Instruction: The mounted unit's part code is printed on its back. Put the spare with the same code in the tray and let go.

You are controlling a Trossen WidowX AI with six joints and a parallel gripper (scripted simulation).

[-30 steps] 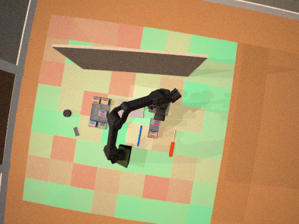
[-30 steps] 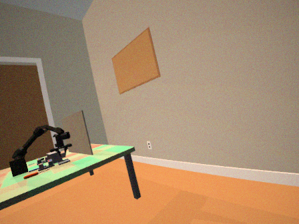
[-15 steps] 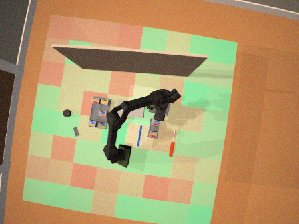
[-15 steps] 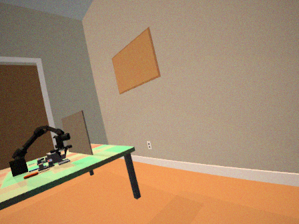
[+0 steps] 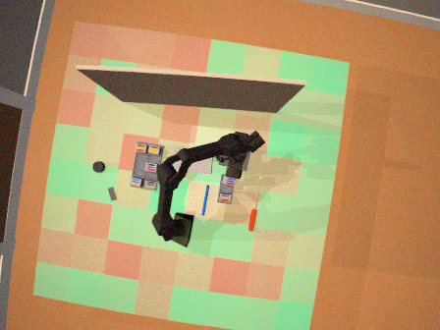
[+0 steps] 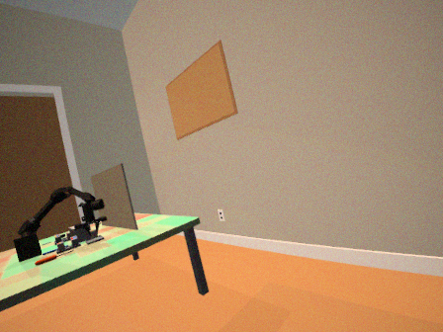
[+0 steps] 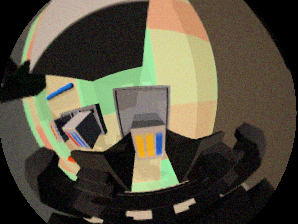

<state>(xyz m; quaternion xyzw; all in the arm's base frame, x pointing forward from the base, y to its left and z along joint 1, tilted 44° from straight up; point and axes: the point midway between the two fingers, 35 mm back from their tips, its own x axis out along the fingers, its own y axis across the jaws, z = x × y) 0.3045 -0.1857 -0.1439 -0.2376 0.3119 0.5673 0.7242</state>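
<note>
My gripper tip is 20 mm below the grey spare block. Also, from my gripper tip: tray 30 mm below; then blue marker pen 200 mm behind, 130 mm to the left, 30 mm below; then mounted unit 20 mm behind, 190 mm to the left, 20 mm above.
</note>
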